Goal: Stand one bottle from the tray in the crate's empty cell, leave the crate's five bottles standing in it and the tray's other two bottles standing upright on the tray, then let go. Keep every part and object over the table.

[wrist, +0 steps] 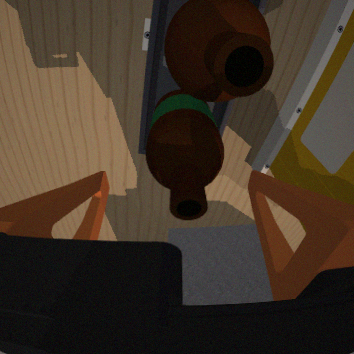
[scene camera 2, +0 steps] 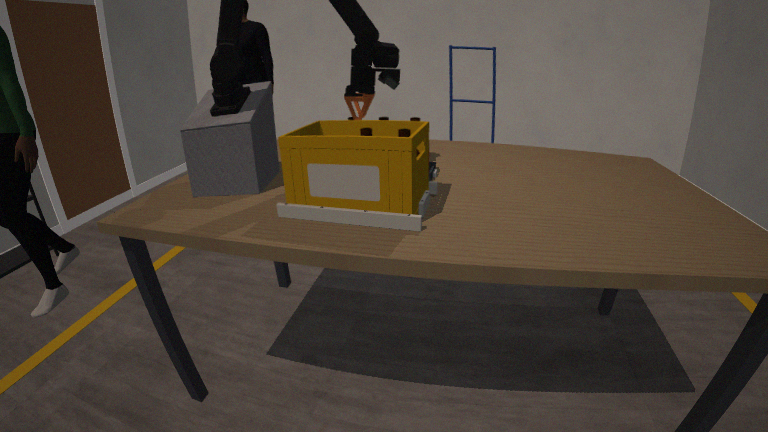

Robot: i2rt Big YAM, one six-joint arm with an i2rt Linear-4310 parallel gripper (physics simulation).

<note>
I see my gripper [scene camera 2: 359,120] and a crate rail [scene camera 2: 400,221].
My gripper also shows in the wrist view [wrist: 178,178].
</note>
